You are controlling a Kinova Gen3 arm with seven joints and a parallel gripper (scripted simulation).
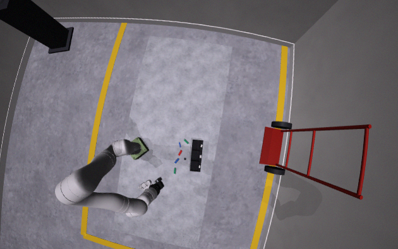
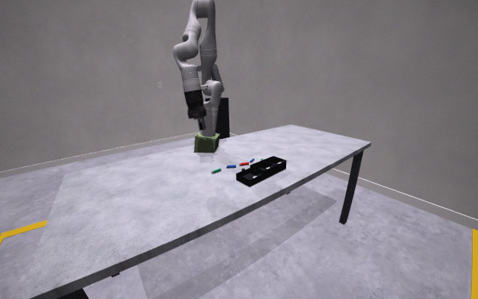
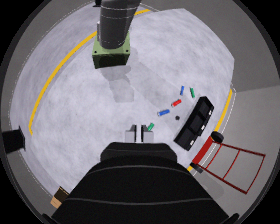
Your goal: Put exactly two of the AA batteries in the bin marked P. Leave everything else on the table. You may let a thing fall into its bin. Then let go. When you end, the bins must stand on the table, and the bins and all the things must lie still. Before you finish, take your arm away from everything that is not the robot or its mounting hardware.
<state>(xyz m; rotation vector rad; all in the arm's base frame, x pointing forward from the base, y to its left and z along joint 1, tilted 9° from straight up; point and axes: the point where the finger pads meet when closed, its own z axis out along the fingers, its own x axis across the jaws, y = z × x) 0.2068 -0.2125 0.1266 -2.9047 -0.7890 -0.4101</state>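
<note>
Right now the black bin is 250 mm ahead of my hand, 140 mm to the left of it and 200 mm below it. Also, from my hand: small dark thing 160 mm ahead, 110 mm to the left, 210 mm below; red battery 120 mm ahead, 160 mm to the left, 210 mm below.
</note>
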